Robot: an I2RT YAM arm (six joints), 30 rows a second.
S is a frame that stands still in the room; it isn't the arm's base.
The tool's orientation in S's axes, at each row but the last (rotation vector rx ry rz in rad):
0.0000, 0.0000, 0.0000
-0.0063, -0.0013, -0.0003
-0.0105, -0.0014, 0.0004
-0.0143, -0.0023, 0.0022
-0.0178, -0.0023, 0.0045
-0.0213, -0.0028, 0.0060
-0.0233, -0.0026, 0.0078
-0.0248, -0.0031, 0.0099
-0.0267, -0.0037, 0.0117
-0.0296, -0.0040, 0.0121
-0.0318, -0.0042, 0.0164
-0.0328, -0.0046, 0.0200
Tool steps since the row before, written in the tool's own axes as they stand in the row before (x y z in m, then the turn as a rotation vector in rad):
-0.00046, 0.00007, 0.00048, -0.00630, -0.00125, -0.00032
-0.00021, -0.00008, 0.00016, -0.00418, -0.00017, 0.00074
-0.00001, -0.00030, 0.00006, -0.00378, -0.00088, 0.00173
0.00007, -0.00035, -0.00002, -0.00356, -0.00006, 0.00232
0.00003, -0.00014, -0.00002, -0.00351, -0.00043, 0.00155
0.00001, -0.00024, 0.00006, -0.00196, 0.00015, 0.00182
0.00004, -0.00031, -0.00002, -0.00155, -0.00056, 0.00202
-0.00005, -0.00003, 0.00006, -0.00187, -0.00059, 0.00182
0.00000, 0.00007, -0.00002, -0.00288, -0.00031, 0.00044
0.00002, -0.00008, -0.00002, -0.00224, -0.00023, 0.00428
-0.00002, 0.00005, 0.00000, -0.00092, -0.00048, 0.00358
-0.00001, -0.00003, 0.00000, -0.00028, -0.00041, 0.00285
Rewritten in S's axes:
-0.00046, 0.00007, 0.00048, -0.00630, -0.00125, -0.00032
-0.00021, -0.00008, 0.00016, -0.00418, -0.00016, 0.00074
-0.00001, -0.00030, 0.00006, -0.00378, -0.00086, 0.00173
0.00007, -0.00035, -0.00001, -0.00357, -0.00003, 0.00231
0.00003, -0.00014, -0.00002, -0.00351, -0.00042, 0.00155
0.00001, -0.00024, 0.00007, -0.00197, 0.00018, 0.00181
0.00004, -0.00031, -0.00001, -0.00155, -0.00052, 0.00203
-0.00005, -0.00003, 0.00006, -0.00187, -0.00056, 0.00183
0.00000, 0.00007, -0.00002, -0.00288, -0.00033, 0.00044
0.00002, -0.00008, -0.00002, -0.00225, -0.00013, 0.00428
-0.00002, 0.00005, 0.00000, -0.00093, -0.00038, 0.00359
-0.00001, -0.00003, 0.00000, -0.00029, -0.00032, 0.00286

